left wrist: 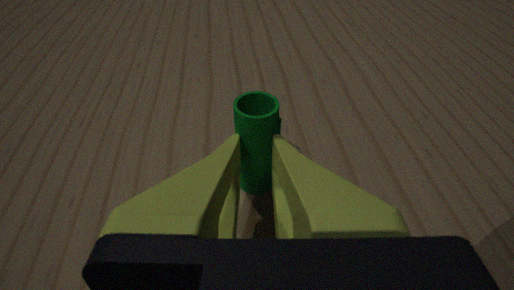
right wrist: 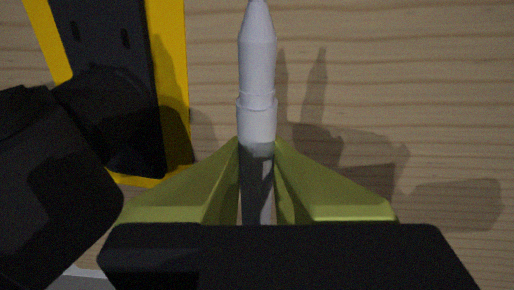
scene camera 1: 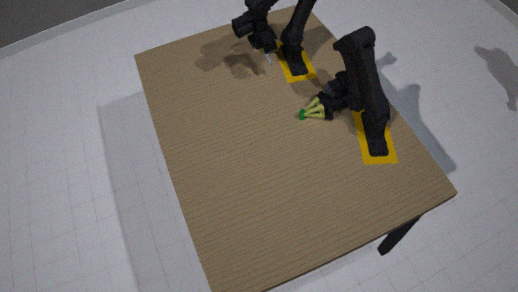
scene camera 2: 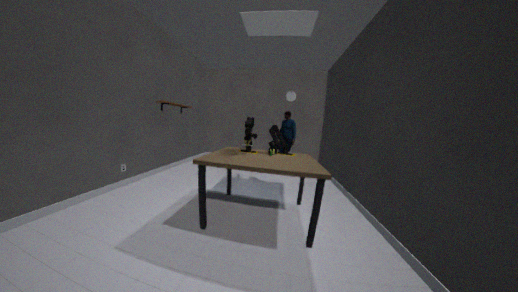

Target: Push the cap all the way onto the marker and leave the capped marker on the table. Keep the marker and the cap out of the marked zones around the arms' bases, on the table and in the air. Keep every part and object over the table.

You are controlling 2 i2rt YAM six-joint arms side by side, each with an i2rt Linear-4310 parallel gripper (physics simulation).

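Frame: origin at the left arm's base, x left, y back, z up, level; centimetres.
Seen in the pictures: left gripper, fingertip midpoint: (left wrist: 256, 145) (scene camera 1: 303, 113) (scene camera 2: 271, 153); right gripper, fingertip midpoint: (right wrist: 256, 145) (scene camera 1: 265, 54) (scene camera 2: 247, 145); left arm's base at its link origin: (scene camera 1: 374, 134) (scene camera 2: 285, 153); right arm's base at its link origin: (right wrist: 122, 93) (scene camera 1: 293, 59) (scene camera 2: 248, 151).
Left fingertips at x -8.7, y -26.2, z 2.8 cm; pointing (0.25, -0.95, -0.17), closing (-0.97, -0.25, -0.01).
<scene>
Pixels of each thing's top centre, then the offset from my left fingertips to it. Level surfaces: height alone.
- green cap at its top centre: (left wrist: 258, 103) (scene camera 1: 302, 110) dx +0.0, dy -0.4, dz +2.0 cm
- pale grey marker at its top centre: (right wrist: 254, 154) (scene camera 1: 265, 52) dx -25.2, dy -12.8, dz +8.7 cm
- wooden table at its surface level: dz -2.9 cm
The green cap (scene camera 1: 302, 114) (left wrist: 257, 145) is a short tube, held upright in the left wrist view with its round opening facing up. My left gripper (scene camera 1: 303, 114) (left wrist: 256, 145) is shut on it, close above the table. The pale grey marker (scene camera 1: 268, 58) (right wrist: 257, 70) is held by my right gripper (right wrist: 256, 145), which is shut on its body. In the right wrist view its tapered tip points to the top edge of the picture. Marker and cap are well apart. In scene camera 1 the right gripper's fingers are mostly hidden by the wrist.
Yellow marked zones surround the right arm's base (scene camera 1: 298, 78) and the left arm's base (scene camera 1: 380, 160). In scene camera 1 the marker is just left of the right base's zone. The wooden table (scene camera 1: 240, 175) (scene camera 2: 260, 163) extends to the lower left. A person (scene camera 2: 288, 130) stands behind it.
</scene>
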